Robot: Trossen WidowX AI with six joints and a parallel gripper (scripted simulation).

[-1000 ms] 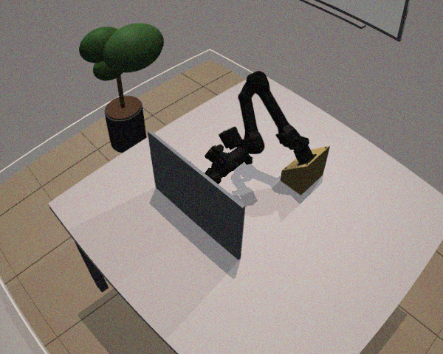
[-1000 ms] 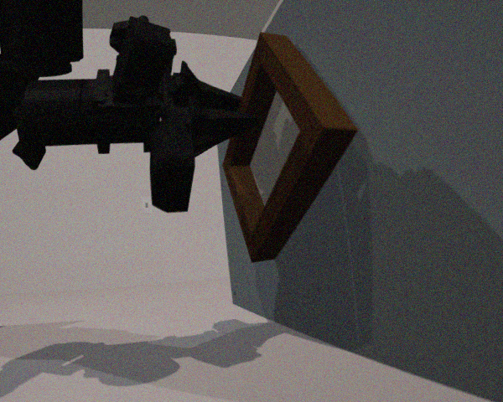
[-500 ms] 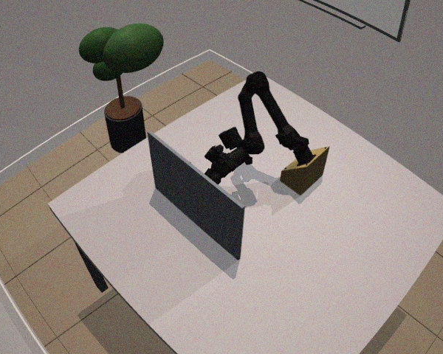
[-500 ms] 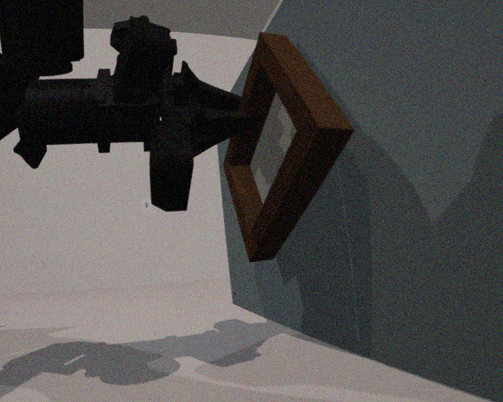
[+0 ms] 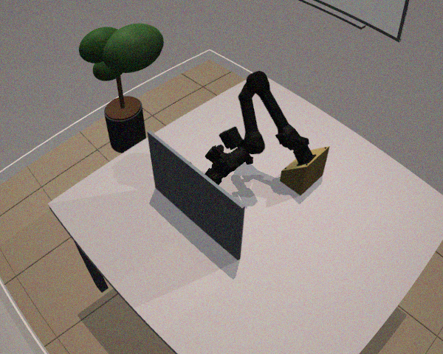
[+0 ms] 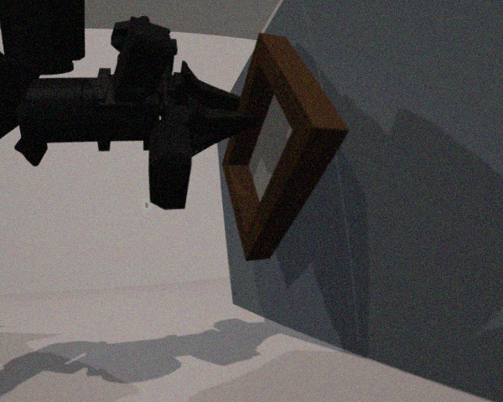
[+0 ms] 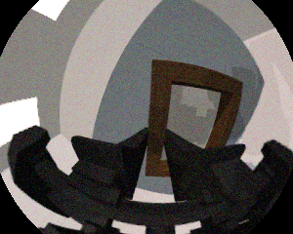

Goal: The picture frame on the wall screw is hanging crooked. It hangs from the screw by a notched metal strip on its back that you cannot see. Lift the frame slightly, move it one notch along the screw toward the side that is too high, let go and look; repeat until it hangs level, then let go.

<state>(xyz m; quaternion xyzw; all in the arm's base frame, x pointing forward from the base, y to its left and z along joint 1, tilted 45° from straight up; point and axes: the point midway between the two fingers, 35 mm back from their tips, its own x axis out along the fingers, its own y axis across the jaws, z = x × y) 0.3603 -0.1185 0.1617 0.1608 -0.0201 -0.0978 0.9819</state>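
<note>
The brown wooden picture frame is 5 cm below my gripper tip and 2 cm to the right of it. From my gripper tip the other things lie so: dark grey wall panel 6 cm below, 2 cm to the right, 2 cm ahead.
</note>
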